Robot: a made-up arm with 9 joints. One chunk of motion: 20 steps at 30 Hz.
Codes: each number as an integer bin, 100 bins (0 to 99) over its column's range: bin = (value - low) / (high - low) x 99, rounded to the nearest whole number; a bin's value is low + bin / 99 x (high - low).
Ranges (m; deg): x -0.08..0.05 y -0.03..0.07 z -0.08..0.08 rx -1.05..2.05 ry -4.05..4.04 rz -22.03..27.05
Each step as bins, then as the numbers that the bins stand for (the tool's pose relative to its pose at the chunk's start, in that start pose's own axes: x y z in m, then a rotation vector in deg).
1 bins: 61 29 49 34 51 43
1 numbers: 0.0001 -0.0007 -0.0008 0.01 0.12 -0.71
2 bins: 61 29 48 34 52 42
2 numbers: 0.0001 -0.0007 -0.0024 0.01 0.20 -1.21
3 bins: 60 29 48 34 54 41
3 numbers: -0.0012 -0.0007 -0.0024 0.01 0.36 -1.70
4 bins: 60 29 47 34 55 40
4 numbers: -0.0012 -0.0007 -0.0040 0.01 0.44 -2.20
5 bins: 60 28 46 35 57 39
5 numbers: -0.0012 -0.0017 -0.0057 0.05 0.61 -2.70
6 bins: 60 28 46 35 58 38
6 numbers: -0.0012 -0.0017 -0.0057 0.05 0.69 -3.19
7 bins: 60 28 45 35 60 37
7 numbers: -0.0012 -0.0017 -0.0073 0.05 0.85 -3.69
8 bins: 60 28 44 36 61 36
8 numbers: -0.0012 -0.0017 -0.0089 0.08 0.93 -4.18
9 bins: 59 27 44 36 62 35
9 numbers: -0.0025 -0.0027 -0.0089 0.08 1.02 -4.68
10 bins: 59 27 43 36 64 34
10 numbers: -0.0025 -0.0027 -0.0105 0.08 1.18 -5.17
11 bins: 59 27 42 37 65 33
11 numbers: -0.0025 -0.0027 -0.0121 0.11 1.26 -5.67
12 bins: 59 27 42 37 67 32
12 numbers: -0.0025 -0.0027 -0.0121 0.11 1.43 -6.17
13 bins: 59 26 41 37 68 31
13 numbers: -0.0025 -0.0037 -0.0137 0.11 1.51 -6.66
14 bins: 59 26 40 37 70 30
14 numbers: -0.0025 -0.0037 -0.0154 0.11 1.67 -7.16
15 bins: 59 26 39 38 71 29
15 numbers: -0.0025 -0.0037 -0.0170 0.14 1.75 -7.65
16 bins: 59 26 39 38 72 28
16 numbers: -0.0025 -0.0037 -0.0170 0.14 1.83 -8.15
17 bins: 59 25 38 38 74 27
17 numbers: -0.0025 -0.0047 -0.0186 0.14 2.00 -8.64
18 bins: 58 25 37 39 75 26
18 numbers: -0.0038 -0.0047 -0.0202 0.17 2.08 -9.14
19 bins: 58 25 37 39 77 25
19 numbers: -0.0038 -0.0047 -0.0202 0.17 2.24 -9.64
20 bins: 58 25 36 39 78 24
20 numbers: -0.0038 -0.0047 -0.0218 0.17 2.32 -10.13
